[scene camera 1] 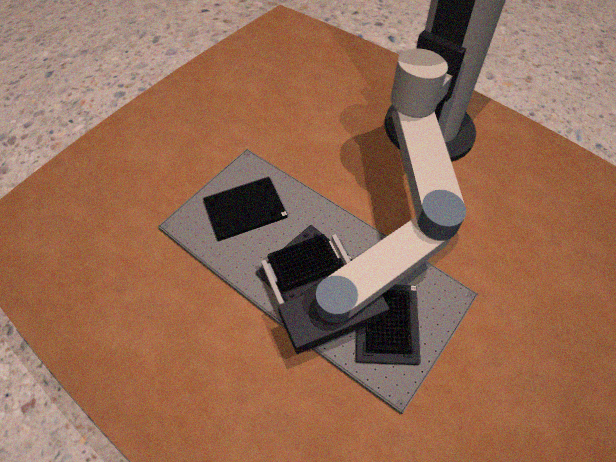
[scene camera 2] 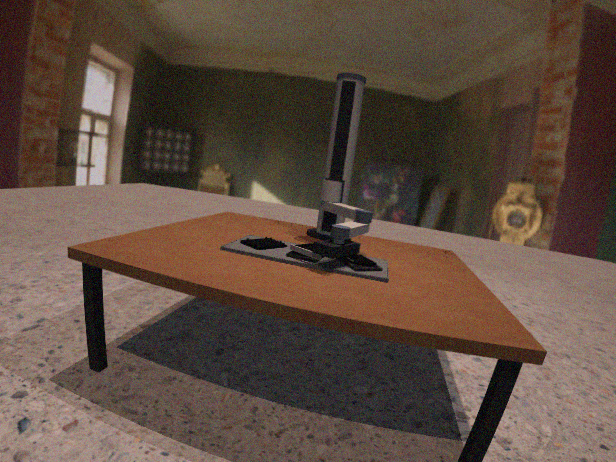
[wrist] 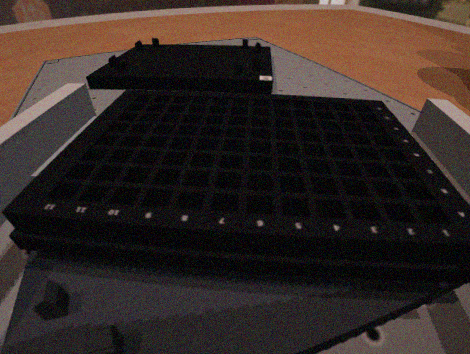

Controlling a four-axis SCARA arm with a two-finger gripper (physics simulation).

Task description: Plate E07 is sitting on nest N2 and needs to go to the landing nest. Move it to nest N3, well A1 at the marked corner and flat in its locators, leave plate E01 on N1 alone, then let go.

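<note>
Plate E07 (scene camera 1: 304,262) (wrist: 240,170), a black well plate, is held between the light finger bars of my gripper (scene camera 1: 307,263) (wrist: 250,109), which is shut on it. It looks level, apart from and above the middle nest N2 (scene camera 1: 311,230) (wrist: 150,312), turned at an angle beneath it. In the wrist view, column 1 is on the right, with the A at the near right corner. The landing nest N3 (scene camera 1: 245,207) (scene camera 2: 262,243) (wrist: 190,65) is empty; its white corner mark (scene camera 1: 284,213) (wrist: 265,78) is near right in the wrist view. Plate E01 (scene camera 1: 392,325) sits on nest N1 (scene camera 1: 387,359).
The grey perforated board (scene camera 1: 450,300) (scene camera 2: 230,247) carries the nests on the brown table (scene camera 1: 175,400) (scene camera 2: 425,300). Raised locator posts stand around N3. The dark gripper body (scene camera 1: 315,325) and the forearm (scene camera 1: 390,255) partly cover N1 and E01. The arm's column (scene camera 2: 345,130) stands behind the board.
</note>
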